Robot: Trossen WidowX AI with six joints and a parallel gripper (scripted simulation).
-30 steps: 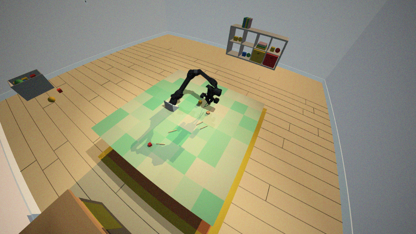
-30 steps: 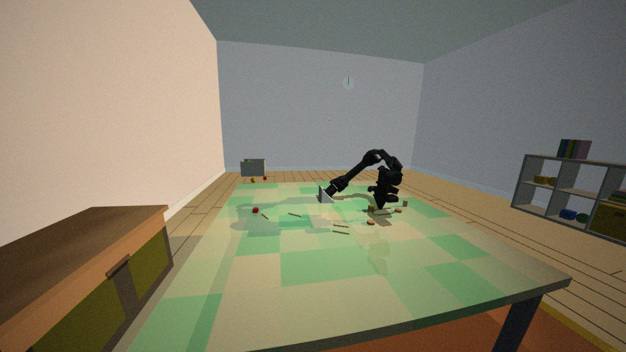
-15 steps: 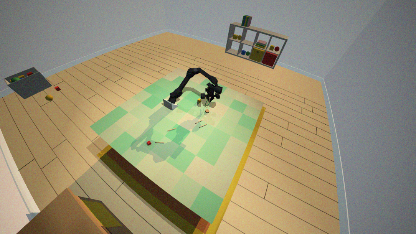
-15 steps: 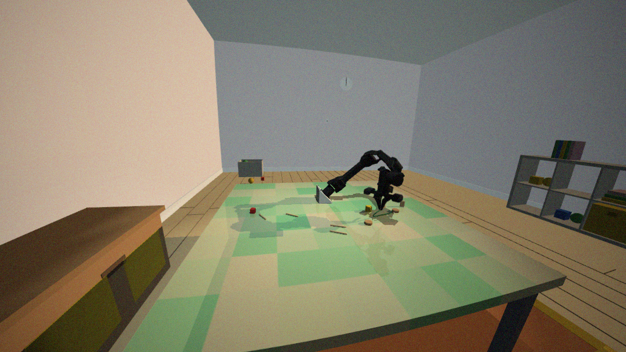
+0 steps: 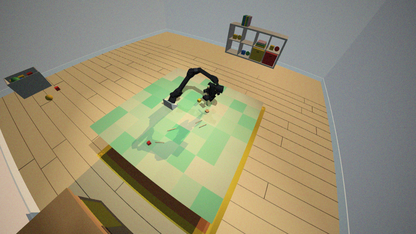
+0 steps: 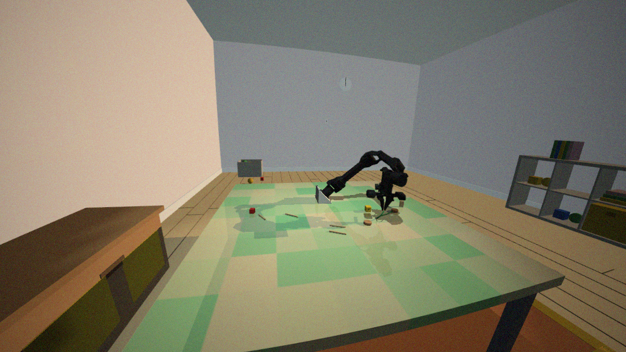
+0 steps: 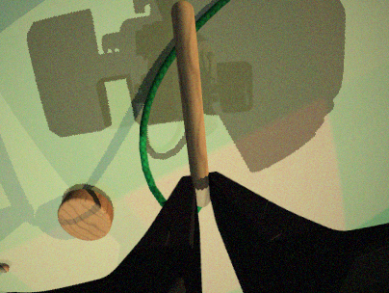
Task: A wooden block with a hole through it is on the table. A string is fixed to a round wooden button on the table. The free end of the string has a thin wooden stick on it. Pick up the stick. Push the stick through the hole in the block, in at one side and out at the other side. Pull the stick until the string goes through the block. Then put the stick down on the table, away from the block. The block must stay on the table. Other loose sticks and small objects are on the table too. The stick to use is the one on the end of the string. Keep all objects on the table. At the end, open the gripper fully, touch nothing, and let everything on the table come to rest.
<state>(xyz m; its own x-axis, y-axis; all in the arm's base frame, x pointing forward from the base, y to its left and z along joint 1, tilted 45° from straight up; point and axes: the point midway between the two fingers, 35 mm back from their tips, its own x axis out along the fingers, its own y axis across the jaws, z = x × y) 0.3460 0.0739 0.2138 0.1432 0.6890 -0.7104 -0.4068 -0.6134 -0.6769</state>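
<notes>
Right now my gripper tip is 9 cm to the left of the wooden disc, 5 cm above it and 1 cm short of it. The rest, counted from my gripper tip: thin wooden stick (1 cm to the left, 1 cm behind); then round wooden button (15 cm to the left, 9 cm behind, 5 cm below); then yellow wooden block (13 cm behind, 4 cm below, 1 cm to the right).
</notes>
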